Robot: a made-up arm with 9 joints. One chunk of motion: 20 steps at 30 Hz.
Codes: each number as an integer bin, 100 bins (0 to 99) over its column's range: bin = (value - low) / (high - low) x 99, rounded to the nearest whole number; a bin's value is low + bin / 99 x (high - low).
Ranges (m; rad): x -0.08..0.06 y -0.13..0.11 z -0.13..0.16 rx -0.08..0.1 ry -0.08..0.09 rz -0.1..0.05
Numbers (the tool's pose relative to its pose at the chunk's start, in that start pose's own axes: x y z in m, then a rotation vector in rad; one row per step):
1: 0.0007 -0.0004 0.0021 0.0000 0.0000 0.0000
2: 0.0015 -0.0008 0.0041 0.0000 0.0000 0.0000
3: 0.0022 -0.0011 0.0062 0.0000 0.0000 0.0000
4: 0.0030 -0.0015 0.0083 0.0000 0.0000 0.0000
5: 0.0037 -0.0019 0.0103 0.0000 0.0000 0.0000
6: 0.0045 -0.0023 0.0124 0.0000 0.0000 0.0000
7: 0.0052 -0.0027 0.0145 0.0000 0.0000 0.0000
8: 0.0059 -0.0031 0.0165 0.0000 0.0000 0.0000
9: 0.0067 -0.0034 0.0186 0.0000 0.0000 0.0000
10: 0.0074 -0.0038 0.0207 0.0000 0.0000 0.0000
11: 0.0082 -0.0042 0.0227 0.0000 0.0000 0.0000
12: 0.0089 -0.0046 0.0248 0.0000 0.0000 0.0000
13: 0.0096 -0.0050 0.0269 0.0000 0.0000 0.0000
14: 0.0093 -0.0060 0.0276 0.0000 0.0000 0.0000
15: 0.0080 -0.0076 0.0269 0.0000 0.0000 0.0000
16: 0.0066 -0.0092 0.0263 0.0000 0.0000 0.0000
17: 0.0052 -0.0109 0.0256 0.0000 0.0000 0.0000
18: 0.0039 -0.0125 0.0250 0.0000 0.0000 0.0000
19: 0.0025 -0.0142 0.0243 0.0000 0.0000 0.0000
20: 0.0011 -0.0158 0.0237 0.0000 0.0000 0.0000
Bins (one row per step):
1: 57 53 45 44 47 66
2: 58 53 46 44 47 66
3: 58 53 46 44 47 66
4: 59 53 47 44 47 66
5: 59 53 48 44 47 66
6: 60 53 49 44 47 66
7: 60 53 49 44 47 66
8: 61 52 50 44 47 66
9: 61 52 51 44 47 66
10: 62 52 51 44 47 66
11: 62 52 52 44 47 66
12: 63 52 53 44 47 66
13: 63 52 54 44 47 66
14: 63 51 54 44 47 66
15: 62 50 54 44 47 66
16: 61 50 53 44 47 66
17: 60 49 53 44 47 66
18: 59 48 53 44 47 66
19: 58 48 53 44 47 66
20: 57 47 52 44 47 66

